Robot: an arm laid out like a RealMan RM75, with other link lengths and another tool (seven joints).
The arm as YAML. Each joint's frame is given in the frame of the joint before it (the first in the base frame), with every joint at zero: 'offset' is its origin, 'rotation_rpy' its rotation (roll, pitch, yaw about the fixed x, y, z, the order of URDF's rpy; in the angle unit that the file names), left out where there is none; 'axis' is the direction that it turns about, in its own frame. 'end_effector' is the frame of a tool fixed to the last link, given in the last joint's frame.
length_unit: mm
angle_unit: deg
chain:
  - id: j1
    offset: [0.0, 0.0, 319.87]
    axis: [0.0, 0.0, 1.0]
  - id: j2
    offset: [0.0, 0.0, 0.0]
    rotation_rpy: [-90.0, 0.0, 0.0]
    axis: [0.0, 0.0, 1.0]
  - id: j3
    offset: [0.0, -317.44, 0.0]
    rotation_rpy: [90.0, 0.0, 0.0]
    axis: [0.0, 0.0, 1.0]
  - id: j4
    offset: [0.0, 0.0, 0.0]
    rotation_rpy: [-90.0, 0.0, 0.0]
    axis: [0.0, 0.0, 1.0]
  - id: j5
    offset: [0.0, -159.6, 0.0]
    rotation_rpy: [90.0, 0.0, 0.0]
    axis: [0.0, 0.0, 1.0]
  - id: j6
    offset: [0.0, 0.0, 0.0]
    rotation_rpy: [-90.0, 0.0, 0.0]
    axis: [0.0, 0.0, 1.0]
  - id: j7
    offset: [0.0, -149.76, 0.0]
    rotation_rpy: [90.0, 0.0, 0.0]
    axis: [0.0, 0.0, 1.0]
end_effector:
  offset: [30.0, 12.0, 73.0]
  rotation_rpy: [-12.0, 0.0, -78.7]
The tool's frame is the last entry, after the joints.
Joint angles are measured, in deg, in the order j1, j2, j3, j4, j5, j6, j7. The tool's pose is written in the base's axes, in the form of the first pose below.
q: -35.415 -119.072 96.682 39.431 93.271 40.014 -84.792
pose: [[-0.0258 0.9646 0.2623 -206.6], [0.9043 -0.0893 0.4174 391.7], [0.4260 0.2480 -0.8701 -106.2], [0 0 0 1]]
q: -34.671 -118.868 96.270 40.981 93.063 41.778 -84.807
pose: [[-0.0249 0.9580 0.2858 -202.0], [0.9099 -0.0967 0.4034 387.3], [0.4141 0.2701 -0.8693 -103.3], [0 0 0 1]]
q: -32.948 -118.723 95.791 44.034 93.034 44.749 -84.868
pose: [[-0.0184 0.9459 0.3240 -195.1], [0.9199 -0.1109 0.3762 376.5], [0.3917 0.3050 -0.8680 -99.5], [0 0 0 1]]
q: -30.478 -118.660 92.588 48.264 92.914 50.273 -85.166
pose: [[-0.0337 0.9192 0.3923 -183.6], [0.9285 -0.1164 0.3526 365.2], [0.3697 0.3762 -0.8496 -86.7], [0 0 0 1]]
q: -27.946 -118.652 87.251 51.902 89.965 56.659 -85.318
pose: [[-0.0929 0.8645 0.4940 -167.9], [0.9271 -0.1059 0.3596 360.1], [0.3632 0.4914 -0.7916 -61.6], [0 0 0 1]]
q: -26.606 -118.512 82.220 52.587 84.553 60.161 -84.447
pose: [[-0.1753 0.7947 0.5811 -157.3], [0.9064 -0.1001 0.4103 367.4], [0.3842 0.5987 -0.7028 -32.0], [0 0 0 1]]
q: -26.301 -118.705 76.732 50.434 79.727 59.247 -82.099
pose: [[-0.2822 0.7419 0.6082 -161.7], [0.8463 -0.1060 0.5220 390.1], [0.4517 0.6621 -0.5980 -3.7], [0 0 0 1]]
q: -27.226 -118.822 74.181 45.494 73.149 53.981 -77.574
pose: [[-0.3939 0.7169 0.5753 -177.1], [0.7540 -0.1059 0.6482 419.0], [0.5256 0.6891 -0.4988 14.5], [0 0 0 1]]
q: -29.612 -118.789 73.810 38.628 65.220 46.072 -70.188
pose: [[-0.4711 0.7357 0.4866 -200.4], [0.6405 -0.0939 0.7622 450.0], [0.6065 0.6707 -0.4270 21.6], [0 0 0 1]]
